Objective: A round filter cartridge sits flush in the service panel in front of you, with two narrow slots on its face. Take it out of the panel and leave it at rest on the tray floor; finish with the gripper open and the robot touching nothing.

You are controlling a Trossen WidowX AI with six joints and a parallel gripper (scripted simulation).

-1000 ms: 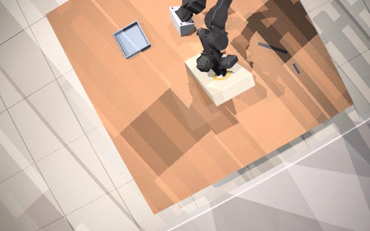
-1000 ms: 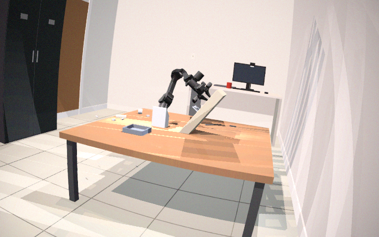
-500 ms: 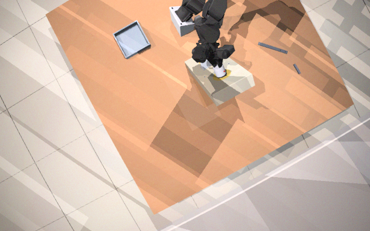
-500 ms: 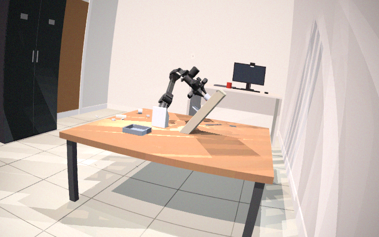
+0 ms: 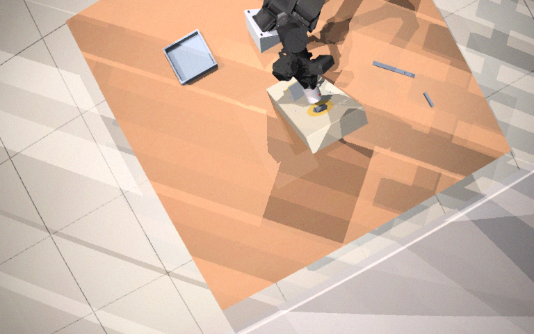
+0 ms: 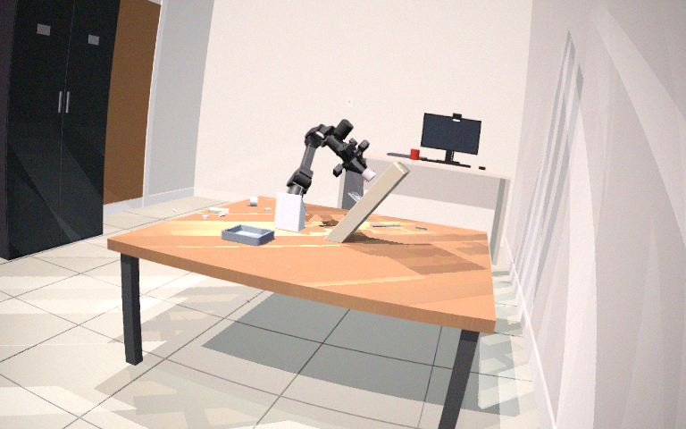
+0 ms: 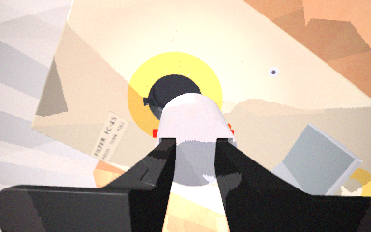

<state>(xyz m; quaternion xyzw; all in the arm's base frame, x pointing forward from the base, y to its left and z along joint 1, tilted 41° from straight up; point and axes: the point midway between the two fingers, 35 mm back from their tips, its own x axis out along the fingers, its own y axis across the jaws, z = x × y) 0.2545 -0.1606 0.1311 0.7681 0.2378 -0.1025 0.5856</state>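
Right now the white filter cartridge is 10 mm below my gripper tip and 10 mm ahead of it. Also, from my gripper tip: grey tray: 390 mm behind, 270 mm below, 230 mm to the right; cream service panel: 110 mm below, 20 mm ahead.
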